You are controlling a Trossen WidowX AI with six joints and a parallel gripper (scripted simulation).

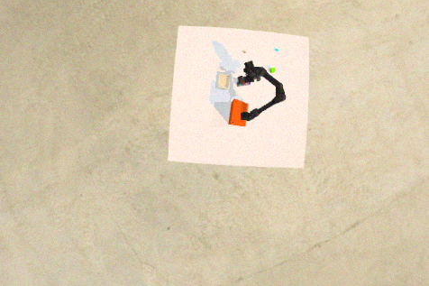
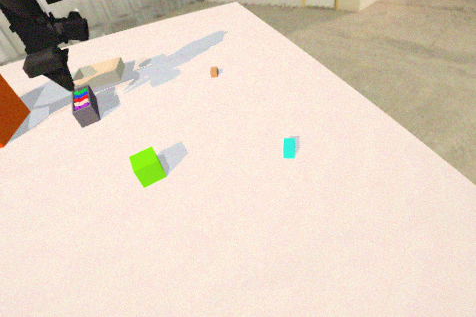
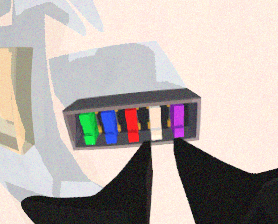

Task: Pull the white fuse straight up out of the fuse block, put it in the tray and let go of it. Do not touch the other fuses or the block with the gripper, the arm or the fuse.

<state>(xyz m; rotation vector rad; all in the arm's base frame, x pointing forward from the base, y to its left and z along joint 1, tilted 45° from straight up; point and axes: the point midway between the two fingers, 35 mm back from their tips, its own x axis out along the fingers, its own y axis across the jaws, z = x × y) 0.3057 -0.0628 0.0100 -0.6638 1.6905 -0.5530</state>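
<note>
Right now my gripper tip is 5 cm above the white fuse. Round my gripper tip: purple fuse 5 cm below, 2 cm to the right; then blue fuse 5 cm below, 4 cm to the left, 1 cm behind; then red fuse 5 cm below, 2 cm to the left.
</note>
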